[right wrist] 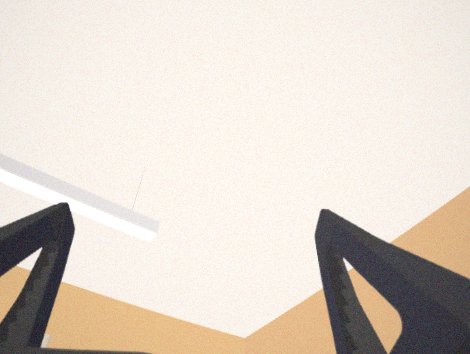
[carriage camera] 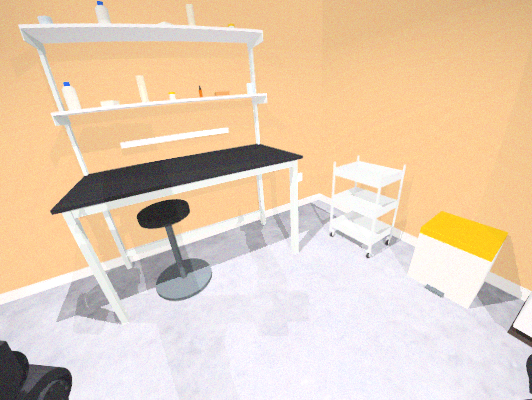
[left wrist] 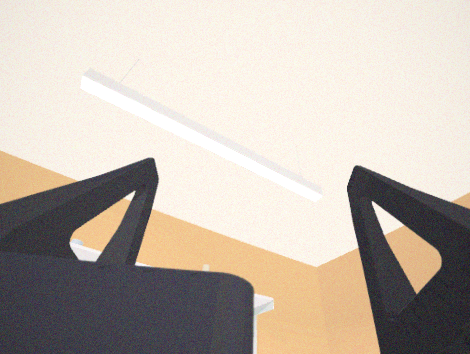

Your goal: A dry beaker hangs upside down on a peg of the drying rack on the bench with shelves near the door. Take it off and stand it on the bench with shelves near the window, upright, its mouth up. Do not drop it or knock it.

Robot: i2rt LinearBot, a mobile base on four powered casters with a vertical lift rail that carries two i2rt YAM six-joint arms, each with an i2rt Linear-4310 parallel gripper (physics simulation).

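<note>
A bench with shelves (carriage camera: 180, 172), with a black top and two white shelves above it, stands against the orange wall at the left and middle of the carriage view. I cannot tell whether it is the one near the door or near the window. No drying rack shows on its top, and the beaker does not show in any view. My left gripper (left wrist: 251, 172) is open and empty, its fingers wide apart and pointing up toward the ceiling. My right gripper (right wrist: 196, 219) is open and empty too, also pointing up toward the ceiling.
A black stool (carriage camera: 163, 213) stands at the bench's front. A white three-tier cart (carriage camera: 367, 173) stands right of the bench. A white bin with a yellow lid (carriage camera: 465, 234) stands farther right. Bottles and small items stand on the shelves. A white-topped edge (carriage camera: 525, 320) shows at the far right.
</note>
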